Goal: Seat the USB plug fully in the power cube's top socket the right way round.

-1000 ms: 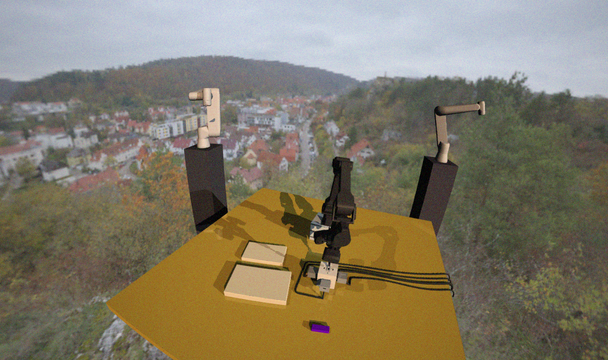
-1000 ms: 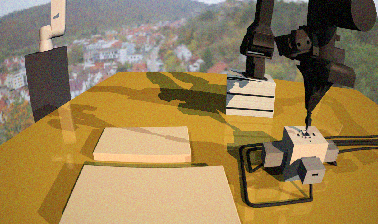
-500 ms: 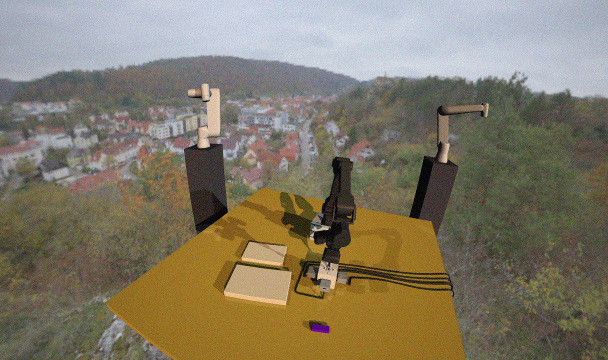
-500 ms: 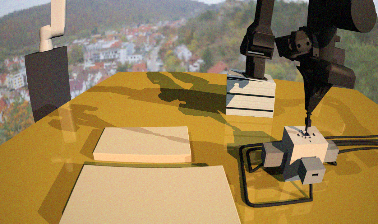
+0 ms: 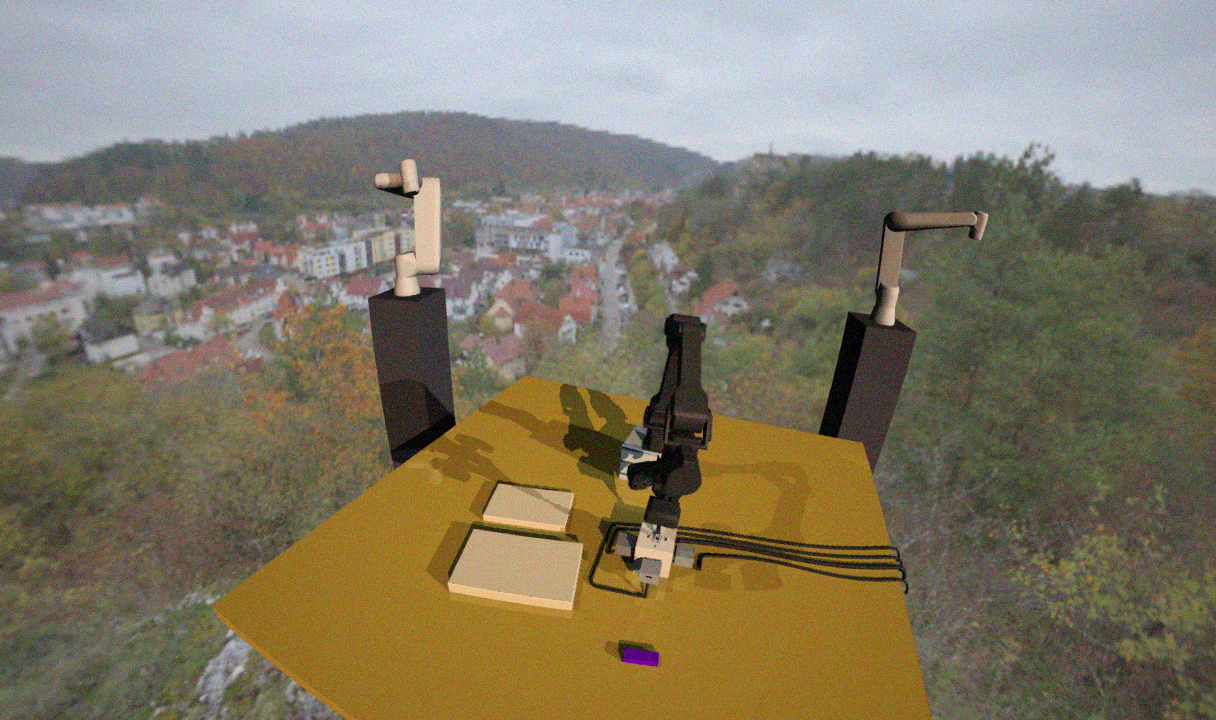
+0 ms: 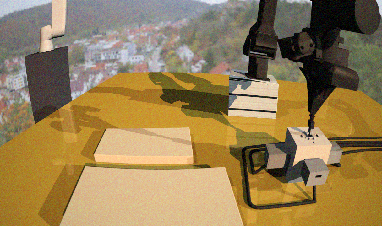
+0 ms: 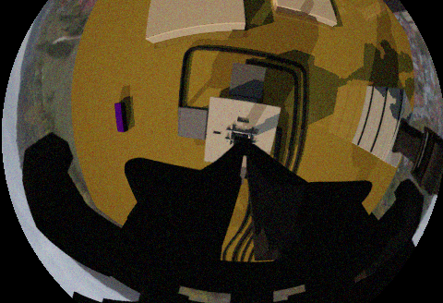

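The USB plug lies 2 cm below my gripper tip. From my gripper tip the other things lie so: purple block: 24 cm ahead, 11 cm below.
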